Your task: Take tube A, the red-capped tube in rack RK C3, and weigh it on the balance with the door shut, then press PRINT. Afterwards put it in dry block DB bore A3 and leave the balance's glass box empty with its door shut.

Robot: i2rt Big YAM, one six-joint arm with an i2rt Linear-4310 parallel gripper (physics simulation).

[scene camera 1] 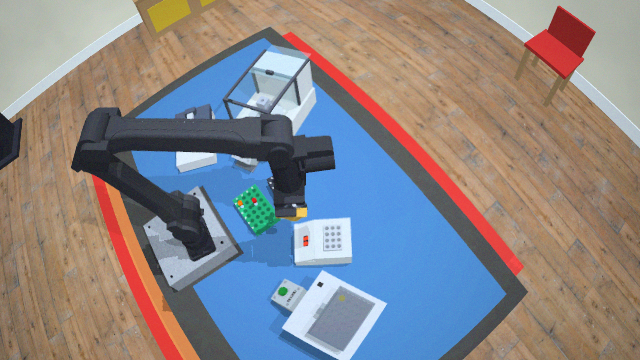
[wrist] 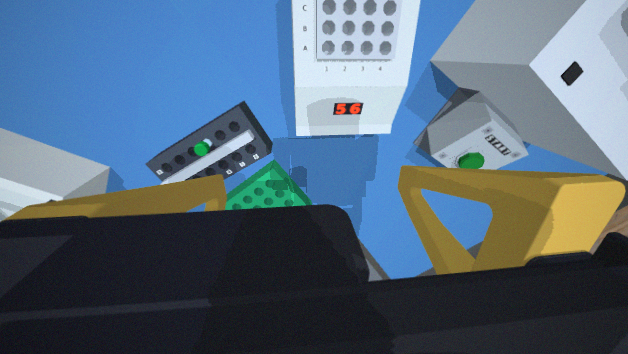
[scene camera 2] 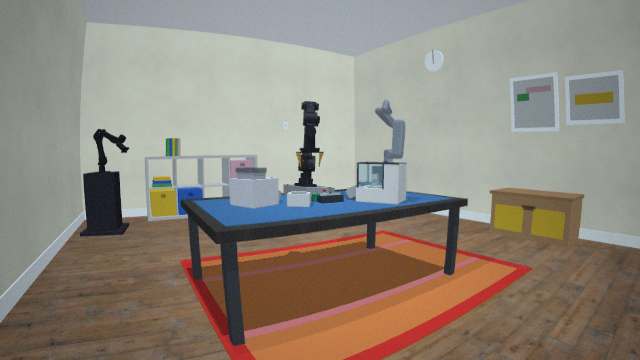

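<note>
Red-capped tube A [scene camera 1: 254, 200] [scene camera 2: 324, 190] stands in the green rack [scene camera 1: 260, 218] [wrist: 270, 189]; the gripper body hides it in the wrist view. My gripper [scene camera 1: 295, 216] [scene camera 2: 310, 166] [wrist: 314, 181] is open and empty, above the table between the green rack and the dry block. The white dry block [scene camera 1: 310, 255] [scene camera 2: 299, 200] [wrist: 345, 92] displays 56; bore A3 [wrist: 366, 48] looks empty. The balance [scene camera 1: 306, 107] [scene camera 2: 395, 185] stands at the back, with a small grey block [scene camera 1: 263, 102] inside its glass box; I cannot tell its door's state. The arm partly hides a small unit [scene camera 1: 245, 162] near it.
A dark rack [wrist: 192, 140] [scene camera 2: 330, 198] holds a green-capped tube [wrist: 201, 148]. An orange-capped tube [scene camera 1: 240, 203] stands in the green rack. A white machine [scene camera 1: 300, 324] [scene camera 2: 254, 191] and a green-button box [scene camera 1: 287, 295] [wrist: 480, 145] stand beyond the dry block. Another white device [scene camera 1: 196, 161] is partly behind the arm.
</note>
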